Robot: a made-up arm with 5 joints.
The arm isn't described. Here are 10 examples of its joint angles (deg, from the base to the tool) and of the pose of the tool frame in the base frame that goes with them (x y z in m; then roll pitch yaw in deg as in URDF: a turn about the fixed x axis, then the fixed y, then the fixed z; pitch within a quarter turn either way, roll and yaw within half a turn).
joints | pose
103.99 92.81 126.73 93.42 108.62 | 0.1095 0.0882 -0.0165 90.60 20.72 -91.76
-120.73 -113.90 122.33 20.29 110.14 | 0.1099 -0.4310 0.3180 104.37 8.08 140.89
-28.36 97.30 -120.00 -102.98 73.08 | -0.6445 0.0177 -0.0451 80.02 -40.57 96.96
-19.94 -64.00 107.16 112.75 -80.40 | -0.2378 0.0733 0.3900 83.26 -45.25 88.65
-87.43 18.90 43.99 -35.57 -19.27 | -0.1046 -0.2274 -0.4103 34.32 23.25 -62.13
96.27 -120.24 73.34 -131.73 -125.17 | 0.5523 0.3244 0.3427 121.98 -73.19 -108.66
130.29 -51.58 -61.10 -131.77 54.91 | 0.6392 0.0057 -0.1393 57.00 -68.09 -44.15
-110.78 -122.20 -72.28 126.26 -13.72 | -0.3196 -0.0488 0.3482 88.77 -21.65 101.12
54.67 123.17 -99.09 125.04 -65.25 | 0.0939 -0.1139 0.2503 -143.19 29.01 -1.24
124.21 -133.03 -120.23 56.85 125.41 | 0.0848 0.1236 0.1174 -130.49 21.69 -176.22
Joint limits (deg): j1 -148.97..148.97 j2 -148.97..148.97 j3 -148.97..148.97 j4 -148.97..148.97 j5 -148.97..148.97
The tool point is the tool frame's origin. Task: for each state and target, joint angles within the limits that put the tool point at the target. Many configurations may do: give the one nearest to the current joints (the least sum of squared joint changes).
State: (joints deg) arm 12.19 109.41 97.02 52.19 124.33
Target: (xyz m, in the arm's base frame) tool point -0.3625 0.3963 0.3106
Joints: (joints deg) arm 21.79 148.97 123.84 1.44 119.49
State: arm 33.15 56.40 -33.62 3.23 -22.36
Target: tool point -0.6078 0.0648 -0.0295
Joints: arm 30.72 96.02 -48.79 -12.58 -30.80
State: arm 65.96 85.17 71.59 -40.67 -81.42
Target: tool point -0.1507 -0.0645 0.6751
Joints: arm 69.62 37.63 71.08 -0.01 -79.37
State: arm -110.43 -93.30 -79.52 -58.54 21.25
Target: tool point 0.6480 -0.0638 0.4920
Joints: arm -106.64 -88.51 -76.12 -70.52 11.78
